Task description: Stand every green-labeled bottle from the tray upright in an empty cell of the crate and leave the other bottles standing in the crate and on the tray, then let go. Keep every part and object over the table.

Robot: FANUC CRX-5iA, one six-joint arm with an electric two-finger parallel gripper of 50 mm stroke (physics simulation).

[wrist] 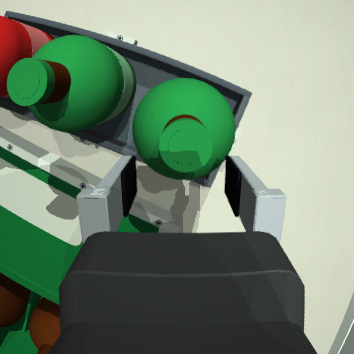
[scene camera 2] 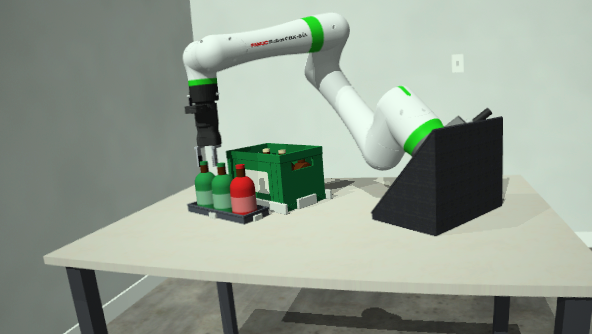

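Where they show: gripper, between the fingertips: (wrist: 180, 173) (scene camera 2: 208, 166); arm's base, origin of its link: (scene camera 2: 442, 158).
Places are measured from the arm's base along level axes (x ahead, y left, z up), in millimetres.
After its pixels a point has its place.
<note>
Two green-labeled bottles stand upright on the dark tray (scene camera 2: 227, 217) @(y -61, x 613, z -141 mm) (wrist: 145, 82) @(y -150, x 676, z -145 mm): an end bottle (scene camera 2: 204, 182) @(y -159, x 696, z -52 mm) (wrist: 185, 100) @(y -175, x 707, z -29 mm) and a middle bottle (scene camera 2: 221, 186) @(y -100, x 629, z -55 mm) (wrist: 85, 85) @(y -147, x 651, z -30 mm). A red bottle (scene camera 2: 243, 187) @(y -48, x 554, z -51 mm) (wrist: 12, 55) @(y -98, x 595, z -50 mm) stands beside the middle one. My gripper (scene camera 2: 207, 162) @(y -213, x 693, z -10 mm) (wrist: 180, 173) @(y -213, x 693, z -10 mm) is open and empty, pointing down, with its fingertips near the height of the end bottle's cap. In the wrist view that cap shows just beyond the gap between the fingers. The green crate (scene camera 2: 305, 175) @(y -179, x 379, z -56 mm) (wrist: 30, 250) @(y -234, x 582, z -2 mm) holds brown bottles; two cream caps show. Most of its cells are hidden.
The crate stands close behind the tray, with white locating blocks (scene camera 2: 307, 201) @(y -162, x 379, z -135 mm) at its base. Small white clips (scene camera 2: 257, 217) @(y -46, x 522, z -141 mm) sit at the tray's edge. The dark wedge-shaped robot base (scene camera 2: 467, 175) @(y 97, x -34, z -28 mm) stands at the right of the table (scene camera 2: 300, 250) @(y 207, x 392, z -150 mm).
</note>
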